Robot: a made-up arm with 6 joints.
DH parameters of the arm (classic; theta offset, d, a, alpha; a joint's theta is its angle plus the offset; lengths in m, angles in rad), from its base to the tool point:
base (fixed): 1.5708 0.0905 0 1.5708
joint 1: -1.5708 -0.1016 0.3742 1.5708
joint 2: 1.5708 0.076 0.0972 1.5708
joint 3: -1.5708 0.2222 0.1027 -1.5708
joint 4: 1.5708 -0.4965 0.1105 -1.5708
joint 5: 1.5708 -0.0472 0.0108 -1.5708
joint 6: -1.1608 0 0.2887 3.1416
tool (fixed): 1.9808 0.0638 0 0
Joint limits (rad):
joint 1: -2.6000..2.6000
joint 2: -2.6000..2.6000
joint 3: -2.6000..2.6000
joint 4: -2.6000..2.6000
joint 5: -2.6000..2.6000
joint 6: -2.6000..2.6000
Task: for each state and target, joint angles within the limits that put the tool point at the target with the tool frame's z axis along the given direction. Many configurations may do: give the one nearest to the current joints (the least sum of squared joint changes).
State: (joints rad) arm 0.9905 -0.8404 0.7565 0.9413 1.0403 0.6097
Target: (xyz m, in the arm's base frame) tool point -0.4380 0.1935 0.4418 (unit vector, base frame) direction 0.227 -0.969 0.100
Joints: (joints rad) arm 0.8255 -1.2597 0.6230 1.0875 0.2074 0.9715
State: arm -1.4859 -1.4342 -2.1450 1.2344 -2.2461 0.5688
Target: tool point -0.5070 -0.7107 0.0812 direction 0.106 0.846 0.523
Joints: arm -1.2921 -1.6986 -2.4407 1.5504 -2.5453 0.4370
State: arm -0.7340 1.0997 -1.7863 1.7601 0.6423 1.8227
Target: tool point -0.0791 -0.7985 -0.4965 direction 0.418 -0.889 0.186
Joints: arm -0.1566 1.3251 -1.1195 2.2139 0.8527 1.3371
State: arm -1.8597 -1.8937 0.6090 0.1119 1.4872 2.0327
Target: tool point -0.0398 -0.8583 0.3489 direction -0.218 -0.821 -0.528
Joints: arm -2.4391 -1.2806 1.4223 0.6894 1.8944 2.3118
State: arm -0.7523 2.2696 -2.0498 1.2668 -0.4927 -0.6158
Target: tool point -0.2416 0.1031 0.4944 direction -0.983 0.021 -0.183
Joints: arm -1.4984 2.3702 -2.0053 0.8152 0.1323 -0.6789
